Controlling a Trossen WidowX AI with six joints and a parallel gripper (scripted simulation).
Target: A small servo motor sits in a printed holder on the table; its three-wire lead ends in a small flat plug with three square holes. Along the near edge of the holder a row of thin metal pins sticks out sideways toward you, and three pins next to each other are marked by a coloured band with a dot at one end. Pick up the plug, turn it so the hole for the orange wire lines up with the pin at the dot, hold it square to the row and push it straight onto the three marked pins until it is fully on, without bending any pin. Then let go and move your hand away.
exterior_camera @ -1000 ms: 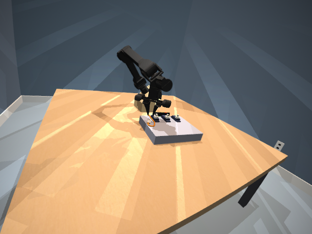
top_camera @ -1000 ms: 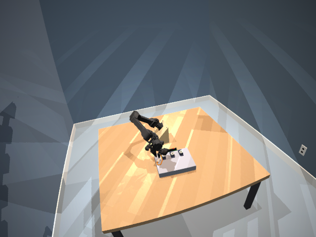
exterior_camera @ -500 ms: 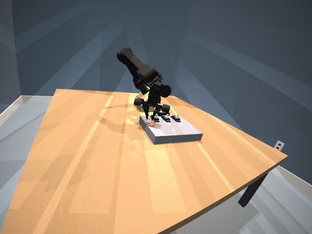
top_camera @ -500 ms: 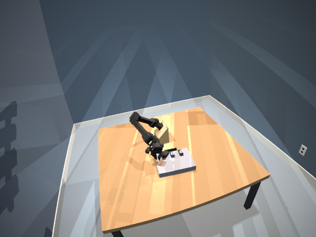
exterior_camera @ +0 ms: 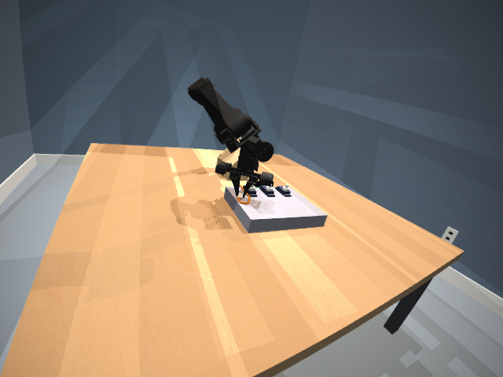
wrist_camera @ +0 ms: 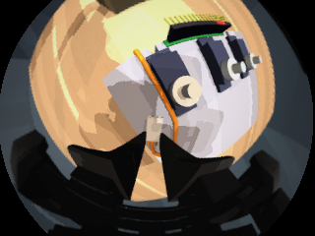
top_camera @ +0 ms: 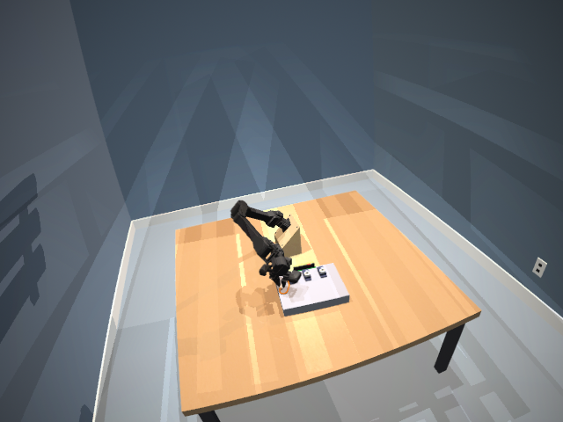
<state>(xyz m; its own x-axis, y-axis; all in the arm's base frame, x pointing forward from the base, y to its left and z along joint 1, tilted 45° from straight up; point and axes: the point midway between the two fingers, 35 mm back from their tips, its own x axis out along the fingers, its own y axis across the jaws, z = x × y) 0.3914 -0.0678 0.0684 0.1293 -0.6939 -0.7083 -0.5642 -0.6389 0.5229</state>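
My gripper tip is 100 mm past the red band, 150 mm to the right of it and 20 mm below it. Also, from my gripper tip: dark pin strip: 100 mm behind, 130 mm to the left, 10 mm above; then grey printed holder: 60 mm ahead, 130 mm to the left, 30 mm below.
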